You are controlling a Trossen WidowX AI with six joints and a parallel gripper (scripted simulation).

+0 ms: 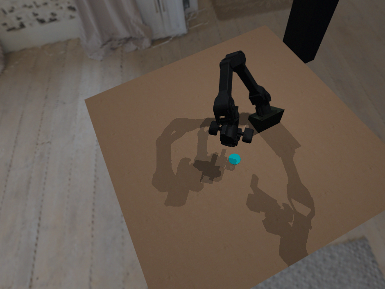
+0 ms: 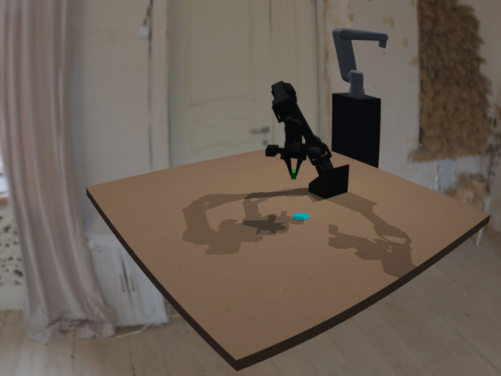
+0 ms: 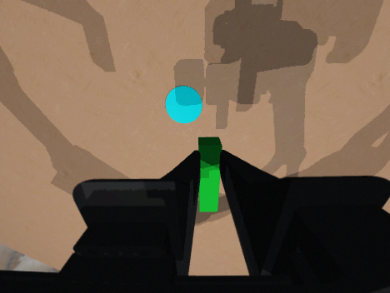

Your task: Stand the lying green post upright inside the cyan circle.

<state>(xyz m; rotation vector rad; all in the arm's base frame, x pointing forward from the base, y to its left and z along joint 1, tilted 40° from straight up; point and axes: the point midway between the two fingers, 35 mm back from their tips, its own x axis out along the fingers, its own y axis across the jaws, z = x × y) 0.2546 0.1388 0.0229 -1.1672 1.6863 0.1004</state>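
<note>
Right now the cyan circle is 1 cm behind my gripper tip, 3 cm to the left of it and 14 cm below it. From my gripper tip the other things lie so: green post 1 cm behind, 2 cm to the right.
</note>
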